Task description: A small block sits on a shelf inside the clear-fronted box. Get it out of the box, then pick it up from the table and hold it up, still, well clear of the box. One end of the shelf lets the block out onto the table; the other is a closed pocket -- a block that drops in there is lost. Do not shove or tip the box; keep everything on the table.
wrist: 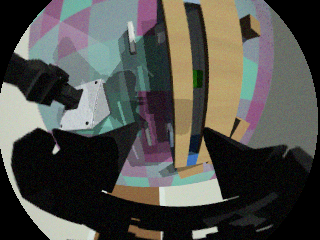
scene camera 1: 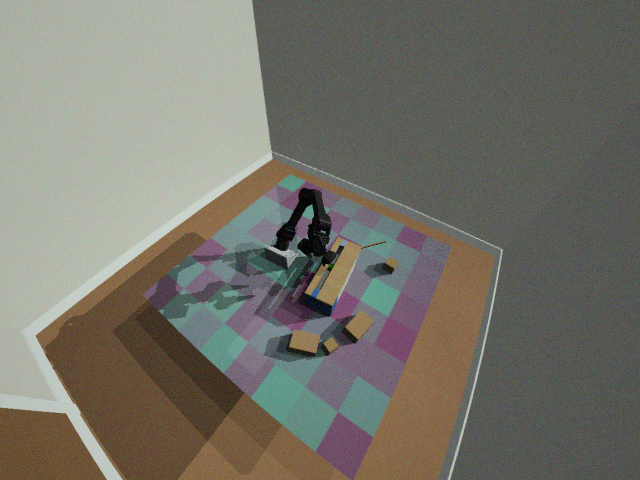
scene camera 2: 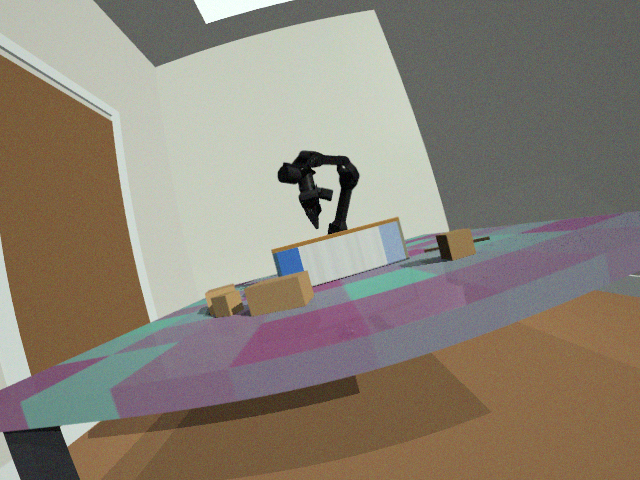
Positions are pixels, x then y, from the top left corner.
A long box shows in the wrist view (210,43), in scene camera 1 and in scene camera 2. The same spot on the long box: (scene camera 2: 338,255) is (scene camera 1: 345,283).
